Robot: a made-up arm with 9 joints. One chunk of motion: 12 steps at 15 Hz.
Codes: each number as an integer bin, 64 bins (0 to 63) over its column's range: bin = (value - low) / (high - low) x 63, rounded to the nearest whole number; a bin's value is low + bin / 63 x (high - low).
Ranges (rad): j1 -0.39..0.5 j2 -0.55..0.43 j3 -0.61..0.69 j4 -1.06..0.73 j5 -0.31..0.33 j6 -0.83..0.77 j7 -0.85..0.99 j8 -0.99..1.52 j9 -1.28..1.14
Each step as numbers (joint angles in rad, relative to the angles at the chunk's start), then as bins.
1 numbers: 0.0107 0.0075 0.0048 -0.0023 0.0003 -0.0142 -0.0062 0.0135 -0.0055
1 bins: 28 36 30 37 31 32 29 25 33
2 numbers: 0.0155 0.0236 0.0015 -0.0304 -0.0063 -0.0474 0.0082 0.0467 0.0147
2 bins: 29 37 30 36 30 31 29 26 34
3 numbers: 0.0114 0.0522 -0.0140 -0.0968 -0.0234 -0.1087 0.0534 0.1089 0.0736
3 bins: 28 39 29 34 28 28 31 28 35
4 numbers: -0.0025 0.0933 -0.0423 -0.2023 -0.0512 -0.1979 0.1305 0.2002 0.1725
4 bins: 27 41 28 30 25 25 34 30 38
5 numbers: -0.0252 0.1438 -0.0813 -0.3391 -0.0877 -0.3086 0.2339 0.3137 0.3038
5 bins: 26 45 26 25 22 21 37 33 41
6 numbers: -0.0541 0.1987 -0.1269 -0.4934 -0.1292 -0.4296 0.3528 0.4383 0.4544
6 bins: 24 48 23 20 18 16 41 36 45
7 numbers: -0.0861 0.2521 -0.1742 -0.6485 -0.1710 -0.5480 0.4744 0.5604 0.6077
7 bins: 22 52 21 14 14 11 45 39 49
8 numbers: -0.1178 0.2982 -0.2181 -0.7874 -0.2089 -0.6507 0.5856 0.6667 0.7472
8 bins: 19 55 19 10 10 7 49 42 53
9 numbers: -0.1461 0.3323 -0.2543 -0.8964 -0.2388 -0.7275 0.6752 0.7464 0.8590
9 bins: 17 57 17 6 7 4 52 44 56
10 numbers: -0.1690 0.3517 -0.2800 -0.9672 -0.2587 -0.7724 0.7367 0.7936 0.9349
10 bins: 16 58 16 3 5 2 54 45 58
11 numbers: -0.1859 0.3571 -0.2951 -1.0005 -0.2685 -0.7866 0.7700 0.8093 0.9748
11 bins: 14 58 15 2 4 2 55 45 59
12 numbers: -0.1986 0.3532 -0.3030 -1.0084 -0.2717 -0.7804 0.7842 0.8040 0.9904
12 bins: 14 58 15 2 4 2 56 45 59
